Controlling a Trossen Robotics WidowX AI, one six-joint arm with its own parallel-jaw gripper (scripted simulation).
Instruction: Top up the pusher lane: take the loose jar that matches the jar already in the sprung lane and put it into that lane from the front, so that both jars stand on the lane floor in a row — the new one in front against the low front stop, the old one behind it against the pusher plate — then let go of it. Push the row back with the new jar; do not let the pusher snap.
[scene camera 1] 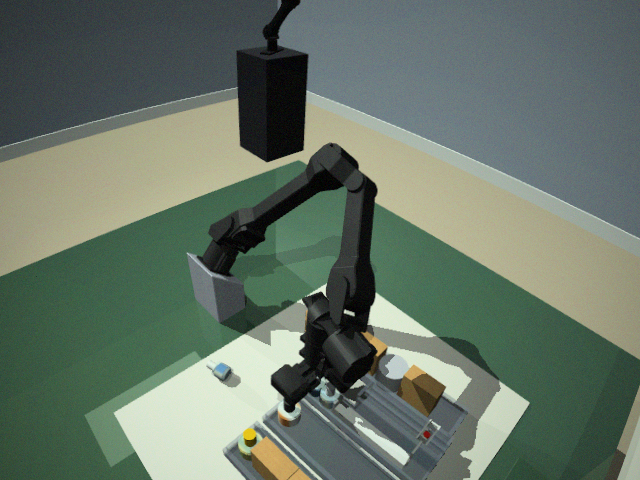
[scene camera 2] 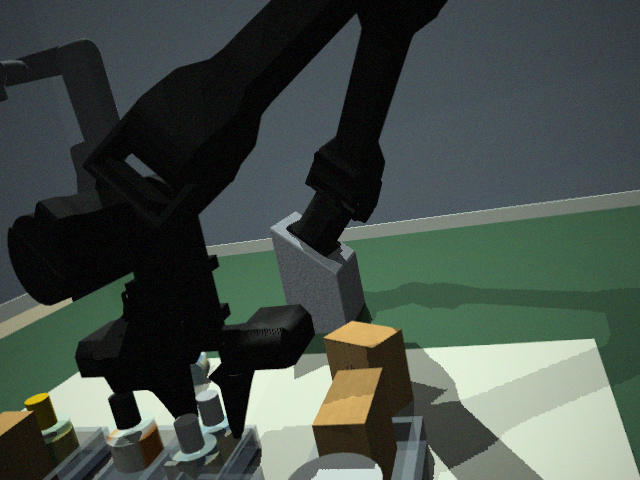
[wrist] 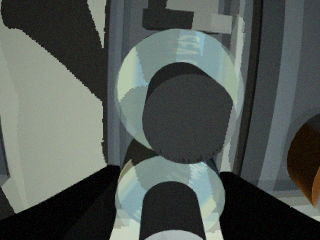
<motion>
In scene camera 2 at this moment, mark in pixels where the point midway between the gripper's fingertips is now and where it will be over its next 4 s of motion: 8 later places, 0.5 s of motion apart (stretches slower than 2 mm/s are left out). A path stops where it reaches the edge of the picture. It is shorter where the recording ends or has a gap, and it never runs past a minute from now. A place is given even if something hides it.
My gripper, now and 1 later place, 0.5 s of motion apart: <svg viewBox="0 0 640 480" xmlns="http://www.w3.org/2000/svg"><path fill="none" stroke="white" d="M217 436L212 417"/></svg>
</motion>
